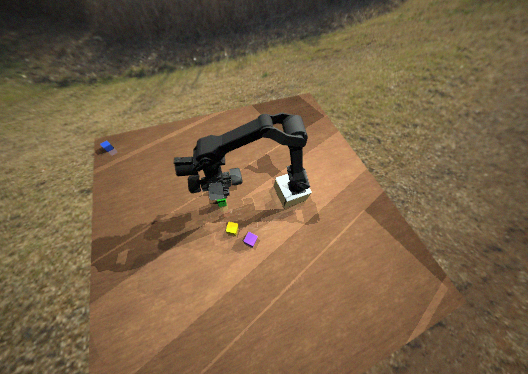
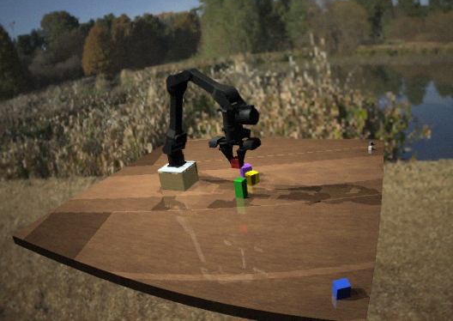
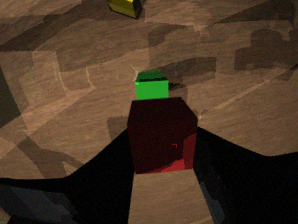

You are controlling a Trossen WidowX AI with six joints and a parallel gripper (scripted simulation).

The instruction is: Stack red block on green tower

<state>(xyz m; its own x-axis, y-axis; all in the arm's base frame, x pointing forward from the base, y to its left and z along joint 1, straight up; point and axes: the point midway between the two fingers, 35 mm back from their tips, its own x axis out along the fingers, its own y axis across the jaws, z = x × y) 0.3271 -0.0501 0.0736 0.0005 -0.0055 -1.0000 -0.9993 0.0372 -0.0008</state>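
The yellow block lies 20 mm behind my gripper tip, 140 mm to the left of it and 110 mm below it. Round my gripper tip: purple block: 80 mm behind, 200 mm to the left, 100 mm below; red block: 10 mm above; blue block: 500 mm ahead, 430 mm to the right, 110 mm below.
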